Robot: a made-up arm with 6 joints. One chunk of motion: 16 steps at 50 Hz.
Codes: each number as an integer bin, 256 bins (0 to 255) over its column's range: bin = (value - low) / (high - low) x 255, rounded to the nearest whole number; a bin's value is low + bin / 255 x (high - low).
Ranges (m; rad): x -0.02..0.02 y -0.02..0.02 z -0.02..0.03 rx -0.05..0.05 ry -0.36..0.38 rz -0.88..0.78
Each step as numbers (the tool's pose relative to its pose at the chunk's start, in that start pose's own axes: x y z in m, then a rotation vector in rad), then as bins.
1 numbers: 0.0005 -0.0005 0.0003 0.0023 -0.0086 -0.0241
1 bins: 131 124 104 133 121 131
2 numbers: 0.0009 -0.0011 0.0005 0.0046 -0.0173 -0.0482
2 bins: 133 120 105 139 118 128
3 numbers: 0.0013 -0.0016 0.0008 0.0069 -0.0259 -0.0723
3 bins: 136 117 106 145 115 124
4 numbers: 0.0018 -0.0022 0.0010 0.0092 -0.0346 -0.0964
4 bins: 139 113 107 151 112 120
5 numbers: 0.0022 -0.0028 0.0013 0.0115 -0.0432 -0.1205
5 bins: 142 110 109 157 109 117
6 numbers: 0.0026 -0.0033 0.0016 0.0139 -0.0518 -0.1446
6 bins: 144 106 110 163 106 113
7 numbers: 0.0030 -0.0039 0.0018 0.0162 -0.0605 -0.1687
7 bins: 147 103 111 169 103 109
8 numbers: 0.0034 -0.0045 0.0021 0.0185 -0.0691 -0.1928
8 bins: 149 99 113 175 100 106
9 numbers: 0.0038 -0.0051 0.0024 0.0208 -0.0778 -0.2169
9 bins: 152 95 114 181 97 102
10 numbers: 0.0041 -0.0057 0.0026 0.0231 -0.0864 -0.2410
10 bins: 154 91 115 186 94 98
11 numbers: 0.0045 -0.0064 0.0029 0.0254 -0.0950 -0.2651
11 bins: 156 87 117 192 91 94
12 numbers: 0.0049 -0.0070 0.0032 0.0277 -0.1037 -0.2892
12 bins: 159 83 118 198 88 91
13 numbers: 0.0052 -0.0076 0.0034 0.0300 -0.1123 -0.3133
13 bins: 161 79 119 204 85 87
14 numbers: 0.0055 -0.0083 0.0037 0.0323 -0.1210 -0.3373
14 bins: 163 75 121 210 82 83
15 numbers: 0.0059 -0.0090 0.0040 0.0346 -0.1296 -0.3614
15 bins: 165 70 122 216 79 80
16 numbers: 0.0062 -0.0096 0.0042 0.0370 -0.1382 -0.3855
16 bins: 167 66 123 222 76 76
